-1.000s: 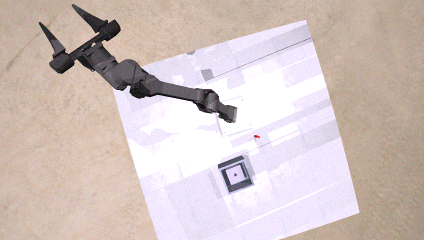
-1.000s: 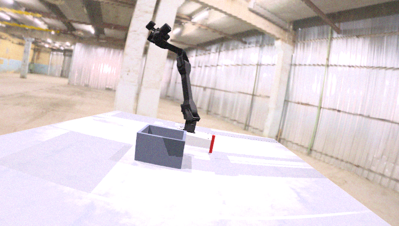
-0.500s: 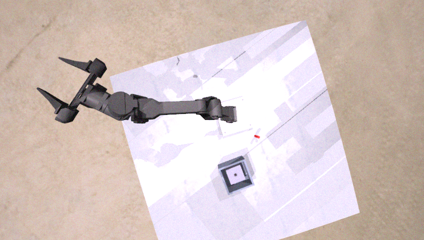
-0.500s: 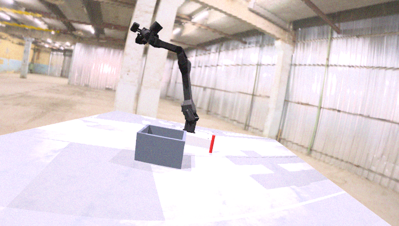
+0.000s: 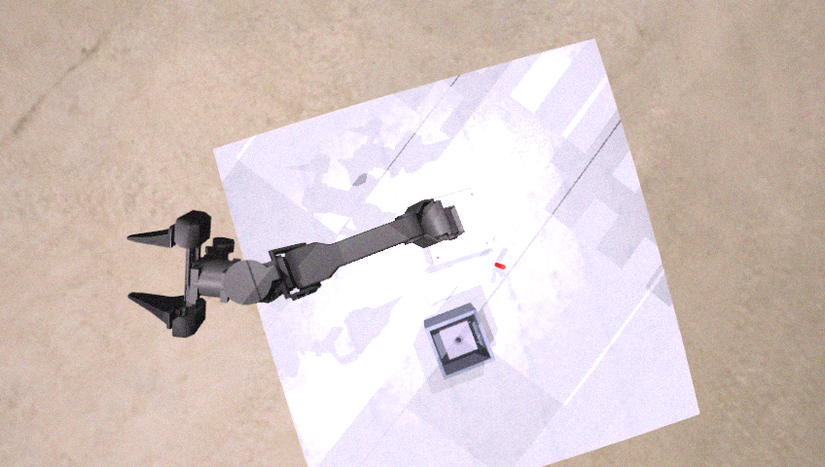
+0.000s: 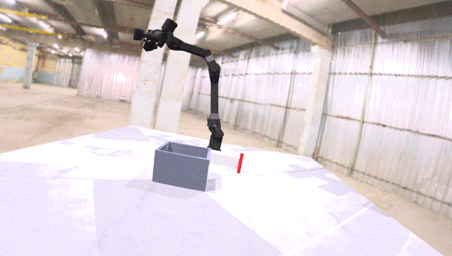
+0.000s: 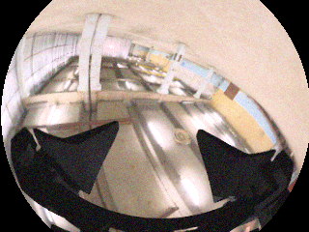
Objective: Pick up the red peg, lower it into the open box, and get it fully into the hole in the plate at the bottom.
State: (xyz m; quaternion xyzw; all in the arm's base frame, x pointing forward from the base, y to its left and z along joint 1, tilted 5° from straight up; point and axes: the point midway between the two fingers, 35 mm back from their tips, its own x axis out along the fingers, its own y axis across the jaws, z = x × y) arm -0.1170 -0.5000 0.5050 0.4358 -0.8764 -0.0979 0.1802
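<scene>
The red peg lies 590 mm to the left of my gripper tip, 540 mm below it and 350 mm ahead of it. Round my gripper tip: grey box (550 mm below, 490 mm ahead, 370 mm to the left).
</scene>
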